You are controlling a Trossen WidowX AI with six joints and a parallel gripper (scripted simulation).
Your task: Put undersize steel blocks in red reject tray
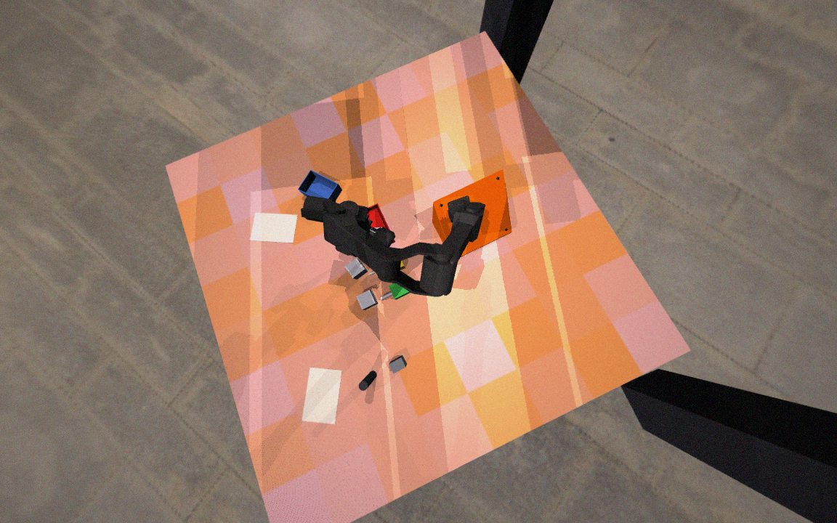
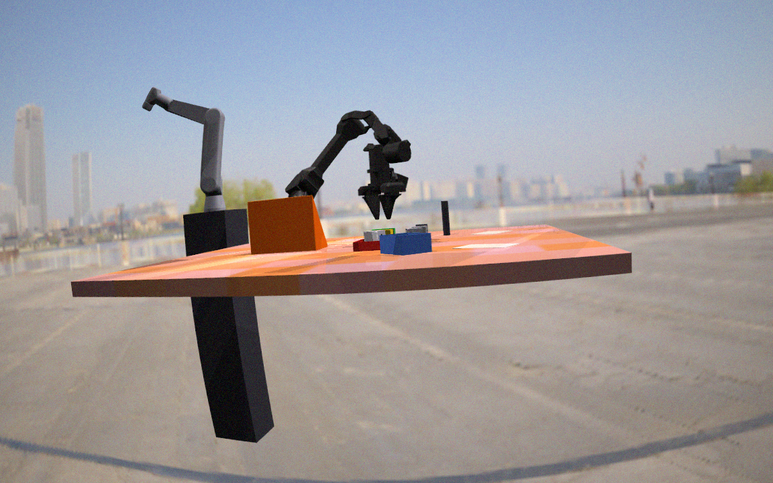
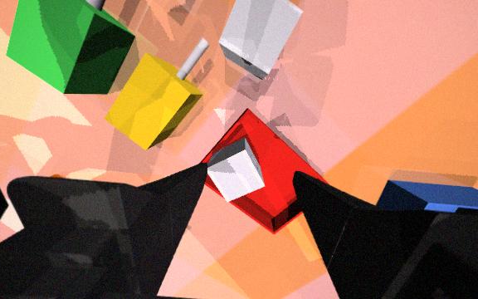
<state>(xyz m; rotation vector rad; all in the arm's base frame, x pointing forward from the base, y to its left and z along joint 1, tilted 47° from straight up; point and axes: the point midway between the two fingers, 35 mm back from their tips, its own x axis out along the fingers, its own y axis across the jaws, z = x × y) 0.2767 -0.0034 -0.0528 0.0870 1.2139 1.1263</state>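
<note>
Now: gripper tip 70 mm above the red reject tray, 40 mm to the left of it and 20 mm past it. Also, from my gripper tip: yellow gauge (100 mm to the left, 60 mm below); then green GO gauge (180 mm to the left, 60 mm below, 10 mm behind); then blue bin (240 mm to the right, 100 mm ahead, 70 mm below).
</note>
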